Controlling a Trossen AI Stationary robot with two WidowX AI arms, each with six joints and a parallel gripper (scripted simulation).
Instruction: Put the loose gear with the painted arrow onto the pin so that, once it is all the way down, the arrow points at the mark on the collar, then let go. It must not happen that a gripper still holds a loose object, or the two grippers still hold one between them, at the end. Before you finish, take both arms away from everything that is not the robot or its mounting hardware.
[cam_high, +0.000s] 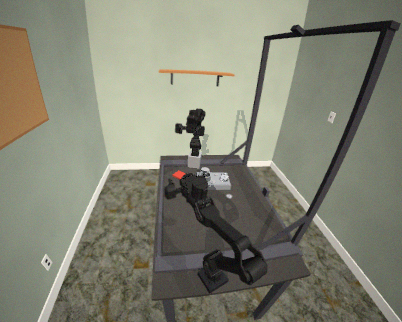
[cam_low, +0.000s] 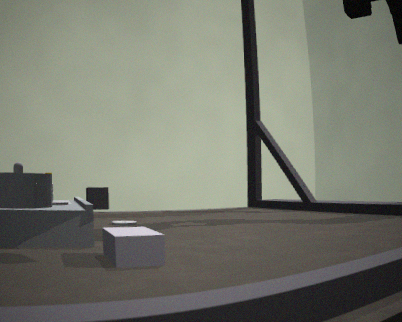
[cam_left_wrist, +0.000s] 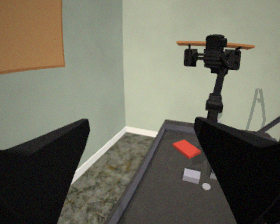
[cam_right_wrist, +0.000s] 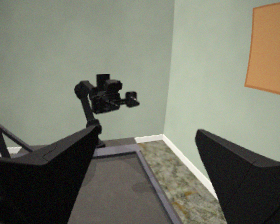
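Now: the white toothed gear 280 mm behind my right hand, 30 mm to the right of it and 370 mm below it. The rest, counted from my right hand: pale grey block: 10 mm behind, 50 mm to the left, 410 mm below.
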